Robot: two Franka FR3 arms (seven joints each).
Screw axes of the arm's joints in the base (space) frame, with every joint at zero. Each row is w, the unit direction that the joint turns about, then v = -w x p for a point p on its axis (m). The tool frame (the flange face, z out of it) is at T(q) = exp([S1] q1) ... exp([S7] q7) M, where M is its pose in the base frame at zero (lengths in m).
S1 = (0, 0, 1, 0, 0, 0)
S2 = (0, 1, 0, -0.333, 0, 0)
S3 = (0, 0, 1, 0, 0, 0)
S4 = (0, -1, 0, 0.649, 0, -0.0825)
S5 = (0, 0, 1, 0, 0, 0)
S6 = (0, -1, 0, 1.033, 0, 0)
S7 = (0, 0, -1, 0, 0.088, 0)
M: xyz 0.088 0 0.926 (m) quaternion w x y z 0 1 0 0
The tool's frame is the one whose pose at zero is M.
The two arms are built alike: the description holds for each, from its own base.
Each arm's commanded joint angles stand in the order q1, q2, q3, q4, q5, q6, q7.
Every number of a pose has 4 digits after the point.
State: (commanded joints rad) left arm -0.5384 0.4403 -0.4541 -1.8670 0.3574 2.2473 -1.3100; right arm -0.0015 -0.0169 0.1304 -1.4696 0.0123 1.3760 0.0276
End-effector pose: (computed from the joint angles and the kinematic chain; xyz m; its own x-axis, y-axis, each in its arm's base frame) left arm 0.3695 -0.5147 0.3000 0.9884 0.1267 0.0832 0.1297 -0.9911 -0.0312; right arm 0.5237 0.0701 0.6640 0.9917 0.1029 -0.0770 0.1026 -0.9947 -0.0079
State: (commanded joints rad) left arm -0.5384 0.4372 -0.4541 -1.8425 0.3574 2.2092 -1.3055; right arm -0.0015 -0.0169 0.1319 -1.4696 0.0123 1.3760 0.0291
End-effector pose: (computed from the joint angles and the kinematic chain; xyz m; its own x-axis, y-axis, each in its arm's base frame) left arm 0.3739 -0.5154 0.3090 0.9878 0.1291 0.0868 0.1333 -0.9900 -0.0450; right arm 0.5236 0.0709 0.6640 0.9917 0.1029 -0.0770 0.1026 -0.9947 -0.0078
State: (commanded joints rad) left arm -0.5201 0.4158 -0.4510 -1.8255 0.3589 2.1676 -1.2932; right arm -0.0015 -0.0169 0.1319 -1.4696 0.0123 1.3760 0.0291
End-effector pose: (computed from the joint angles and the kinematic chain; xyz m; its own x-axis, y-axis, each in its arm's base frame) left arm 0.3875 -0.5062 0.3251 0.9845 0.1428 0.1016 0.1493 -0.9870 -0.0594; right arm 0.5236 0.0709 0.6640 0.9917 0.1029 -0.0770 0.1026 -0.9947 -0.0078
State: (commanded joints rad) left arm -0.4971 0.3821 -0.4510 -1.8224 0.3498 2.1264 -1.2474; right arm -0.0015 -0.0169 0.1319 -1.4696 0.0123 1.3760 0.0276
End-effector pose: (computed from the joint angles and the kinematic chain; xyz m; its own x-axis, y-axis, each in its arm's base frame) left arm 0.3977 -0.4935 0.3428 0.9858 0.1292 0.1077 0.1379 -0.9874 -0.0773; right arm 0.5236 0.0709 0.6640 0.9915 0.1044 -0.0770 0.1041 -0.9945 -0.0079
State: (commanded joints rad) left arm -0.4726 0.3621 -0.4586 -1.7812 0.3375 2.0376 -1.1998; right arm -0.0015 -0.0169 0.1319 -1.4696 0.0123 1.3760 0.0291
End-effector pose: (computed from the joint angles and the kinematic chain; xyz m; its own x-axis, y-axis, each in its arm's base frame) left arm 0.4102 -0.4835 0.3662 0.9877 0.1208 0.0991 0.1317 -0.9850 -0.1118; right arm 0.5236 0.0709 0.6640 0.9917 0.1029 -0.0770 0.1026 -0.9947 -0.0078
